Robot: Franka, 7 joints.
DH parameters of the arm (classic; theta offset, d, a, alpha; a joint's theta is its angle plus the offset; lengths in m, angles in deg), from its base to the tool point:
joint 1: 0 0.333 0 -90
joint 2: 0 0 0 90
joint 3: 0 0.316 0.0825 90
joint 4: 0 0 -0.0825 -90
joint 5: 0 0.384 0 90
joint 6: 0 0 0.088 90
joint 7: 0 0.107 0 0
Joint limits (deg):
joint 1: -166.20..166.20
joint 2: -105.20..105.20
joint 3: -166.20..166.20
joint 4: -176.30..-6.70
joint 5: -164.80..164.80
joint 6: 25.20..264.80
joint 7: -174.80..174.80
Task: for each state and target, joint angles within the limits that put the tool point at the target. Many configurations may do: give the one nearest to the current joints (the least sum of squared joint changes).
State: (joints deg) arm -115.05 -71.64 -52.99 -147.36 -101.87 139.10 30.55
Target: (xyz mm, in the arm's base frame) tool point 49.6 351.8 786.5
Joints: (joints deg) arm -147.45 -105.20 -29.39 -122.42 -101.47 144.53 30.55
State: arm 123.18 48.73 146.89 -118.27 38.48 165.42 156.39
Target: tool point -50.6 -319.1 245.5
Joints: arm 122.16 22.00 137.33 -169.57 41.49 156.87 156.39
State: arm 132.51 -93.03 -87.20 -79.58 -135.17 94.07 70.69
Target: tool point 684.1 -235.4 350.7
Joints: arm 110.68 -88.05 -81.10 -91.44 -131.84 85.93 70.69
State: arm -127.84 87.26 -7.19 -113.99 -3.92 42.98 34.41
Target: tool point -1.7 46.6 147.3
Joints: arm -128.55 91.72 -7.27 -154.39 -2.74 39.69 34.41
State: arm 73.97 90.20 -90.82 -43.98 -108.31 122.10 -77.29
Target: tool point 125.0 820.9 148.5
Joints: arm 98.95 105.20 -86.37 -29.35 -109.16 120.31 -77.29
